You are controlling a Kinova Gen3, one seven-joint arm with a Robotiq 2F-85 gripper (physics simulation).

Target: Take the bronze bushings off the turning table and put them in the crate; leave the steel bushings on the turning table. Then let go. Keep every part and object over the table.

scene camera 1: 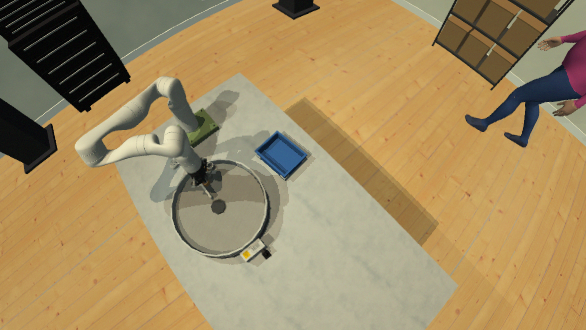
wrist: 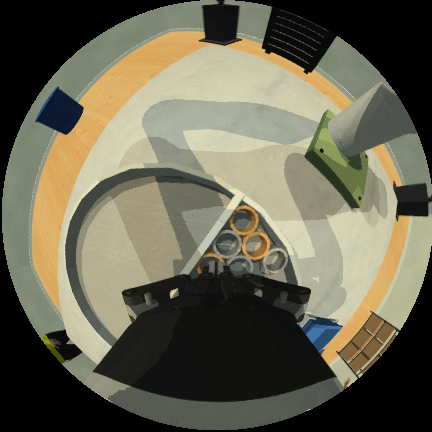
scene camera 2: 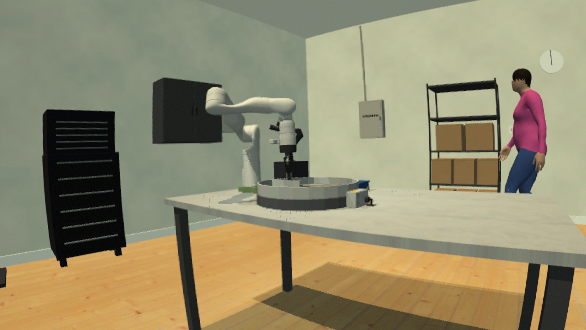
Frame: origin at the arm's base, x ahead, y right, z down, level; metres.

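Seen in the pictures: gripper, fingertip midpoint: (scene camera 1: 205, 179) (wrist: 216, 269); arm's base at its link origin: (scene camera 1: 190, 125) (wrist: 341, 137) (scene camera 2: 252, 186).
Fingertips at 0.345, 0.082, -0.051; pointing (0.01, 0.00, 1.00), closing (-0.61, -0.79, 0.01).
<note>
Pixels of each thing's middle, then the offset from my fingertips to it, as dx, dy, dz. "*": a spot on its surface instead. Level surfaces: height alone.
- straight divider bar at a spot on its surface: (wrist: 211, 238) * -0.026, +0.025, -0.005
- blue crate at the middle of its body: (wrist: 302, 346) (scene camera 1: 280, 155) (scene camera 2: 347, 186) +0.094, -0.340, +0.054
- small control box at a spot on its surface: (scene camera 2: 356, 198) * +0.380, +0.058, +0.044
- grey table at its surface level: dz +0.079
The round turning table (scene camera 1: 262, 192) (scene camera 2: 305, 192) (wrist: 76, 225) has a straight divider bar (wrist: 211, 238) that pens a cluster of bushings (scene camera 1: 210, 165) against its rim. In the wrist view I see bronze bushings (wrist: 243, 219) (wrist: 255, 245), a third bronze one (wrist: 206, 259) partly hidden behind my fingers, and steel bushings (wrist: 226, 243) (wrist: 275, 259) (wrist: 240, 266) among them. My gripper (scene camera 1: 206, 188) (scene camera 2: 289, 171) (wrist: 216, 269) is shut and empty, pointing down just above the near edge of the cluster. The blue crate (scene camera 1: 280, 154) (scene camera 2: 363, 183) (wrist: 322, 330) stands empty beside the turning table.
The arm's green base plate (scene camera 1: 206, 125) (wrist: 340, 169) sits at the table's back edge. A small control box (scene camera 1: 254, 249) (scene camera 2: 356, 198) is at the turning table's rim. A person (scene camera 1: 532, 94) (scene camera 2: 527, 131) stands near the shelf rack (scene camera 2: 429, 135). The grey table (scene camera 1: 348, 266) (scene camera 2: 430, 217) extends far beyond the crate.
</note>
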